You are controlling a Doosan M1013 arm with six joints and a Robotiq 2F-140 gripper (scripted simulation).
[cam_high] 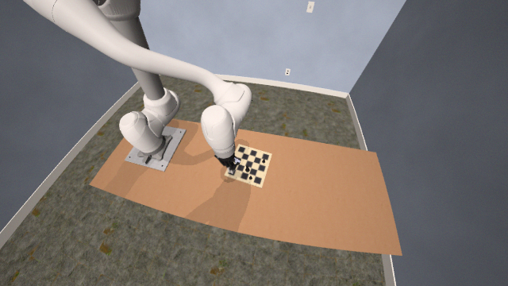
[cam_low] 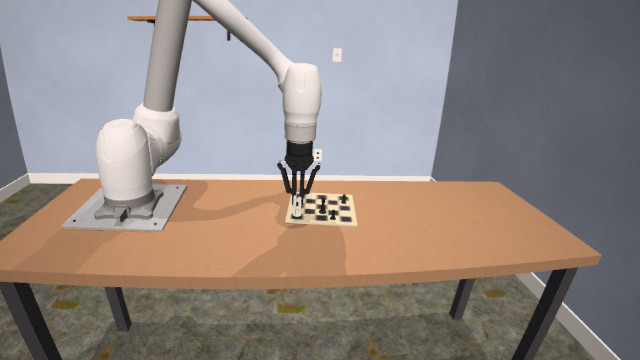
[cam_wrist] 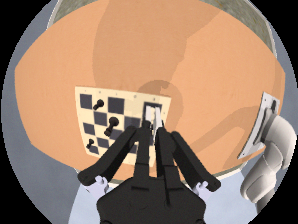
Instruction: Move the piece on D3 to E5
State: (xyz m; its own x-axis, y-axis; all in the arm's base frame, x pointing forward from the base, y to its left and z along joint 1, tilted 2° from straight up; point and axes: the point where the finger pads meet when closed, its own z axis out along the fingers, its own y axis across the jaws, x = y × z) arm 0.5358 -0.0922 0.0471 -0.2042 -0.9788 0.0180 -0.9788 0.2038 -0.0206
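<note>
Right now the pale chess piece is 3 cm below my hand. The rest, counted from my hand: chessboard (9 cm ahead, 6 cm to the left, 5 cm below).
</note>
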